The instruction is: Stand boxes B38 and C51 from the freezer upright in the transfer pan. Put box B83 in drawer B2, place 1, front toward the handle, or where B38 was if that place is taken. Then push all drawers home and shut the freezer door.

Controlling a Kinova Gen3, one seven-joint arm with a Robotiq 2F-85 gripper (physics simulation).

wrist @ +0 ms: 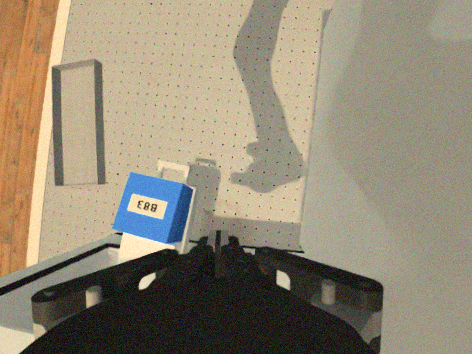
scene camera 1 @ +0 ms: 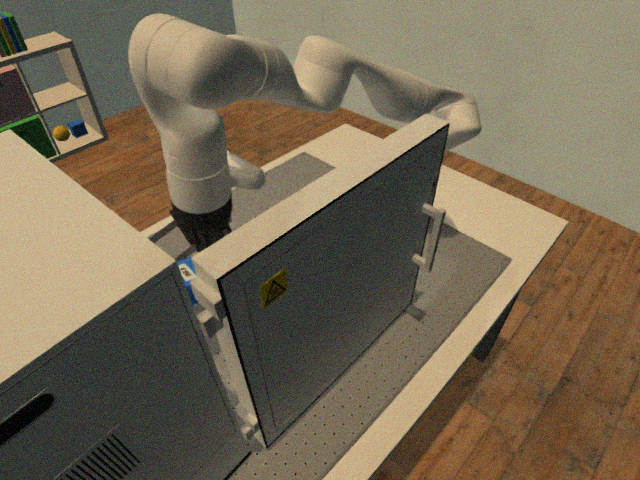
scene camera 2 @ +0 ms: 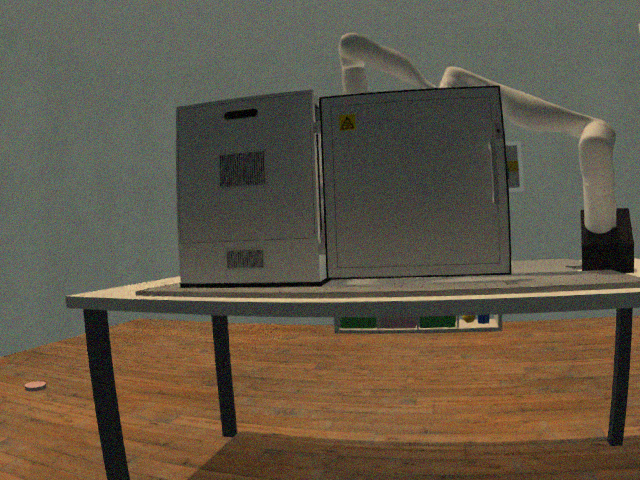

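Blue box B83 [wrist: 150, 205] shows its label upside down in the wrist view; it sits at the handle end of a pulled-out white drawer [wrist: 145, 246]. Part of a blue labelled box [scene camera 1: 185, 269] shows in the gap between freezer [scene camera 1: 129, 361] [scene camera 2: 242, 206] and door. The freezer door [scene camera 1: 336, 258] [scene camera 2: 413, 206] [wrist: 400, 150] stands wide open. My gripper [wrist: 219, 242] is shut and empty, right of B83 in the wrist view; its tips are hidden in both scene views. The transfer pan [wrist: 100, 125] shows no box in it. B38 and C51 cannot be made out.
The door rises on the right of the wrist view, close to the gripper. The door handle [scene camera 1: 436, 237] [scene camera 2: 492, 173] sticks out on its outer side. The perforated mat [scene camera 1: 356, 387] [wrist: 165, 65] lies on the table. A shelf unit [scene camera 1: 87, 118] stands behind.
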